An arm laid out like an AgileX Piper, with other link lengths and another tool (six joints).
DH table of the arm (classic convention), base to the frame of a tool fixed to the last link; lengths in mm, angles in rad. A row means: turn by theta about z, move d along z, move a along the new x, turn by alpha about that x. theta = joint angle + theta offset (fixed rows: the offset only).
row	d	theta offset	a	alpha
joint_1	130.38	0	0	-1.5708
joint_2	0	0.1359	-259.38	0
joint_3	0	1.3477	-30.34	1.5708
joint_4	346.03	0	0	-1.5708
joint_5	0	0	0	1.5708
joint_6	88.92	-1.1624	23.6	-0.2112
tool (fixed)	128.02	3.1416	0	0
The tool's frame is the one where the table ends.
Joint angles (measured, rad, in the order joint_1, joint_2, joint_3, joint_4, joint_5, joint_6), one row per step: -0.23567, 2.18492, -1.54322, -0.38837, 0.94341, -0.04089; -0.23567, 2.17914, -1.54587, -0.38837, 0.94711, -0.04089; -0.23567, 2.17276, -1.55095, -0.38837, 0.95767, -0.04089; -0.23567, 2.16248, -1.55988, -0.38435, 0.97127, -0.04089; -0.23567, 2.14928, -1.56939, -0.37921, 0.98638, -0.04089; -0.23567, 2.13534, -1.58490, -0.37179, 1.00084, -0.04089; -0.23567, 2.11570, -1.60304, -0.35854, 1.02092, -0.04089; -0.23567, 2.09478, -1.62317, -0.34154, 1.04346, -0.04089; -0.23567, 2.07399, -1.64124, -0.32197, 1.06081, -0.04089; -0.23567, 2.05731, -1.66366, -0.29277, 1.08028, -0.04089; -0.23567, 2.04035, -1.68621, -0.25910, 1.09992, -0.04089; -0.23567, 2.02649, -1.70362, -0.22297, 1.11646, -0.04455; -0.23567, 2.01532, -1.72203, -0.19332, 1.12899, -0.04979; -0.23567, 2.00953, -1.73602, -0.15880, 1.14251, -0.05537; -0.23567, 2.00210, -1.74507, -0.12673, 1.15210, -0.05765; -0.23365, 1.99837, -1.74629, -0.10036, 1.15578, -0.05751
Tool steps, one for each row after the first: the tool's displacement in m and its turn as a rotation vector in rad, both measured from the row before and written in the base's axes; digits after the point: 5 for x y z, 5 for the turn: 0.00104, -0.00039, 0.00366, -0.00188, -0.00470, -0.00119; 0.00046, -0.00051, 0.00486, -0.00239, -0.00116, -0.00343; 0.00162, -0.00016, 0.00771, -0.00066, -0.00664, -0.00645; 0.00177, -0.00002, 0.00927, -0.00030, -0.00886, -0.00741; 0.00376, -0.00002, 0.01140, 0.00030, -0.01652, -0.00812; 0.00379, 0.00094, 0.01479, 0.00419, -0.02057, -0.01217; 0.00359, 0.00172, 0.01594, 0.00759, -0.02226, -0.01380; 0.00367, 0.00244, 0.01509, 0.01057, -0.02563, -0.01226; 0.00393, 0.00434, 0.01403, 0.02027, -0.02599, -0.01493; 0.00374, 0.00544, 0.01414, 0.02512, -0.02723, -0.01465; 0.00277, 0.00629, 0.01091, 0.02894, -0.02178, -0.00932; 0.00340, 0.00496, 0.01057, 0.02259, -0.02223, -0.00402; 0.00203, 0.00638, 0.00619, 0.02987, -0.01291, -0.00371; 0.00160, 0.00622, 0.00557, 0.02835, -0.01369, -0.00483; 0.00101, 0.00639, 0.00131, 0.02495, -0.00731, -0.00292
